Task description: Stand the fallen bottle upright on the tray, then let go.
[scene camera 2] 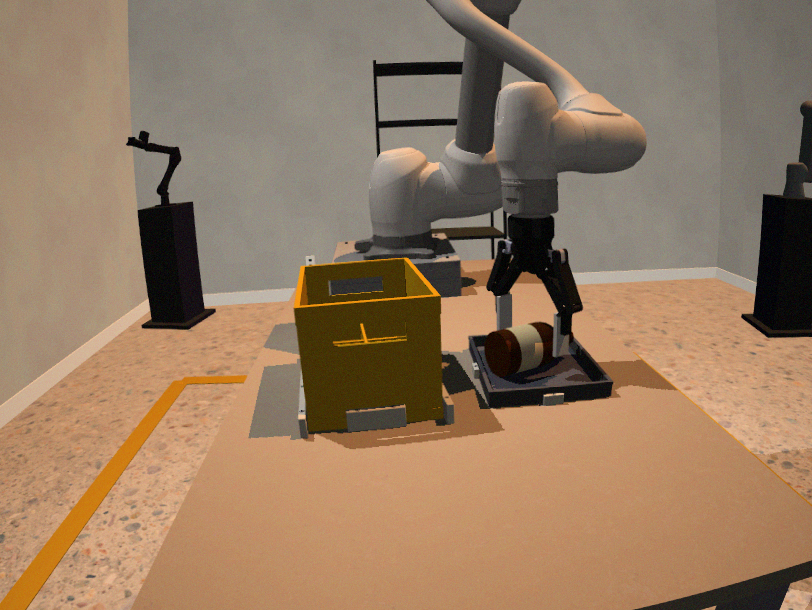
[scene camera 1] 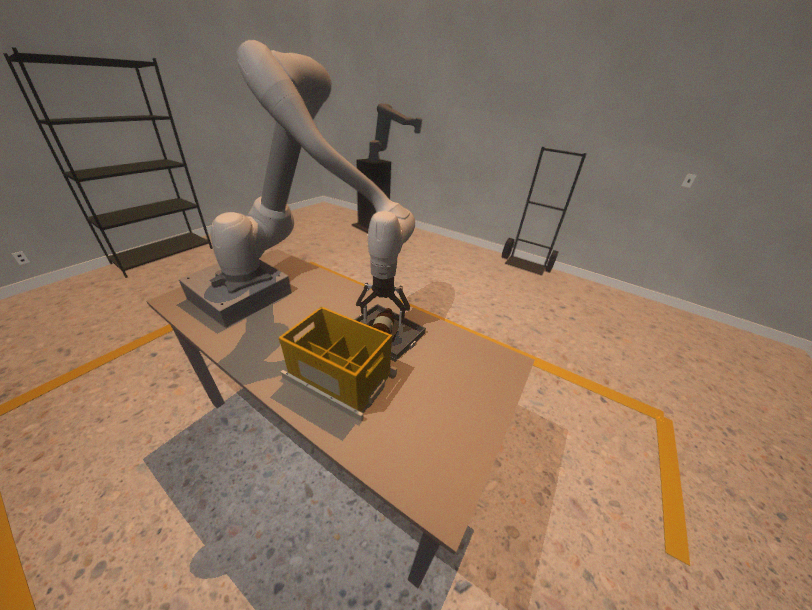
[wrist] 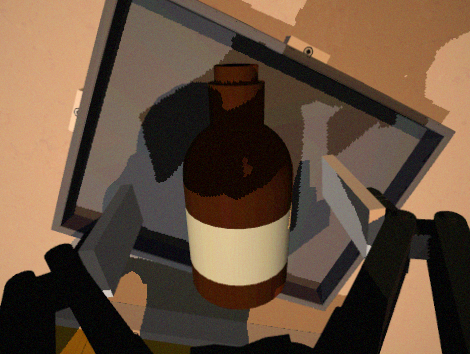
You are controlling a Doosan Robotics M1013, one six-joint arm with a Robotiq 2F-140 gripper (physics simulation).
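Places are measured from the arm's base along level axes (x ahead, y left, z up), in metres.
Pixels of known places: gripper, fingertip midpoint: (scene camera 2: 531, 344) (scene camera 1: 382, 322) (wrist: 229, 189); arm's base, link origin: (scene camera 2: 403, 251) (scene camera 1: 243, 276).
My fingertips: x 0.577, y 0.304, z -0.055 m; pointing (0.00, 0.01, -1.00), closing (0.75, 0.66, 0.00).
Note:
Ahead of a thing's pixels: the offset from my fingertips to its top centre. Level surfaces: height alone.
The brown bottle @(dx +0.003, dy +0.006, dz +0.037 m) (scene camera 1: 382, 321) (scene camera 2: 527, 348) (wrist: 239, 255) with a cream label lies on its side in the dark tray @(dx +0.013, dy +0.005, dz -0.017 m) (scene camera 1: 412, 342) (scene camera 2: 577, 392) (wrist: 417, 170). Its base is toward the yellow crate; its neck points toward the far side of the tray. In the wrist view the base overlaps the tray's near rim. My gripper (scene camera 1: 383, 326) (scene camera 2: 531, 340) (wrist: 229, 189) is open and points down, low over the tray. Its grey finger pads stand on either side of the bottle with gaps in the wrist view. In scene camera 2 the right finger hides the neck.
The yellow divided crate @(dx +0.085, dy -0.260, dz +0.133 m) (scene camera 1: 334, 357) (scene camera 2: 367, 367) stands close beside the tray, between pale rails, and its walls rise above the tray's. A corner of it shows low in the wrist view. The arm's base block (scene camera 1: 229, 305) stands at the far end of the table @(dz -0.042 m) (scene camera 1: 452, 420) (scene camera 2: 420, 512).

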